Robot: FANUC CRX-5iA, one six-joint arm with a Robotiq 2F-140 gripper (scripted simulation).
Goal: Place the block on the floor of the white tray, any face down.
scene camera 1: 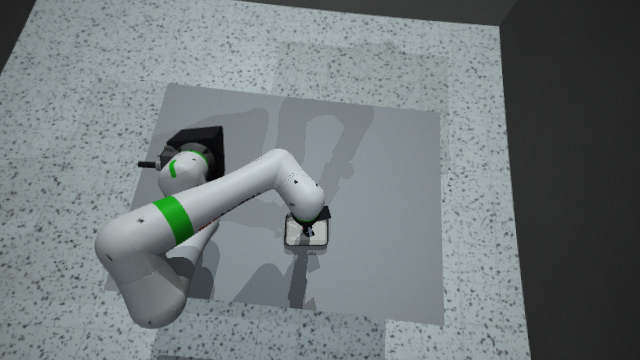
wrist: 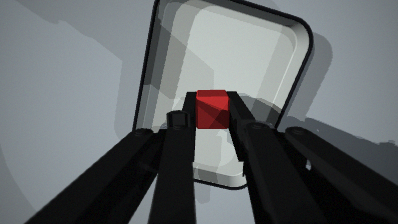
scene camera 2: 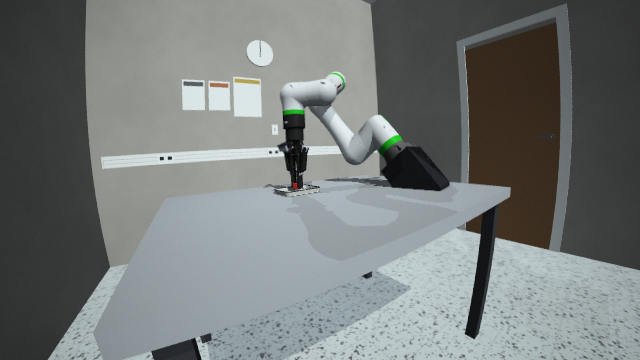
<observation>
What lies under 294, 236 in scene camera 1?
A white tray.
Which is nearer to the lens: the white tray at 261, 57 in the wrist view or the red block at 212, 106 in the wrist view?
The red block.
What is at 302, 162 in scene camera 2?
My gripper.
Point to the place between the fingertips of my gripper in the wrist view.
211, 106
</observation>
